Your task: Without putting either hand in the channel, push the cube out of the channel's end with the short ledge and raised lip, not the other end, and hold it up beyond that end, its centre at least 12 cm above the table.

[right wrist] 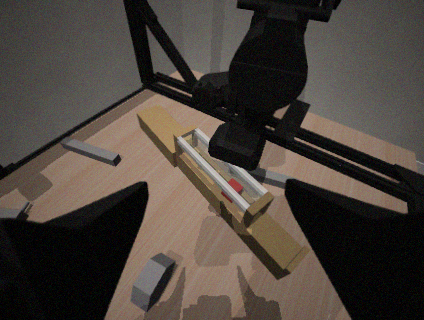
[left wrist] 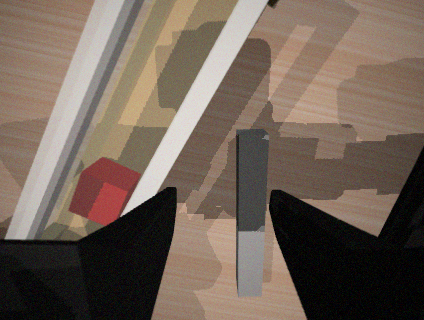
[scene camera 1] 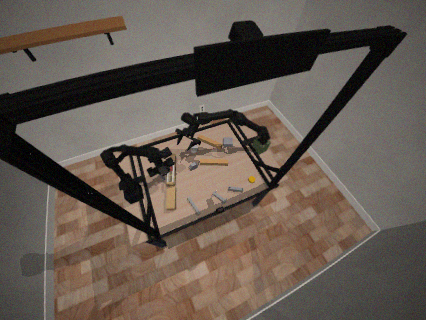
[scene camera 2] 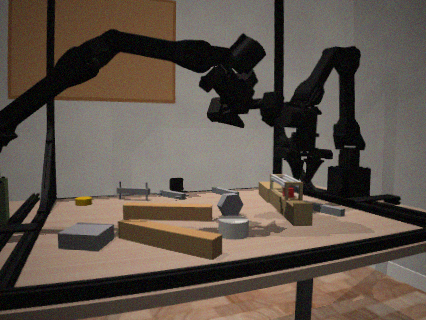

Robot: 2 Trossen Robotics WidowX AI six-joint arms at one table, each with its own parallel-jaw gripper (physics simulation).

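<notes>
The channel block [scene camera 1: 170, 198] [scene camera 2: 299, 214] has white rails above it. In the right wrist view a raised lip [right wrist: 298, 258] closes the lower-right ledge; the longer ledge [right wrist: 161, 125] is at upper left. The red cube [scene camera 2: 289, 192] [left wrist: 105, 192] [right wrist: 235, 186] sits inside the channel between the rails, nearer the lipped end. My left gripper [scene camera 2: 305, 179] [left wrist: 223, 197] is partly open and empty beside the channel, above a grey bar [left wrist: 251, 200] [scene camera 2: 331, 209] [right wrist: 271, 177]; in the left wrist view one finger overlaps the near rail's end. My right gripper [scene camera 2: 231, 119] [right wrist: 217, 187] is open and empty, high above the table.
A grey hexagonal piece [scene camera 1: 193, 165] [scene camera 2: 230, 204] [right wrist: 152, 281] and a grey cylinder [scene camera 2: 233, 228] lie near the channel. Two wooden blocks [scene camera 2: 167, 212] [scene camera 2: 170, 239], a grey box [scene camera 2: 86, 236] and a yellow disc [scene camera 1: 251, 179] [scene camera 2: 83, 201] lie farther off. Another grey bar [right wrist: 91, 152] lies beside the longer ledge.
</notes>
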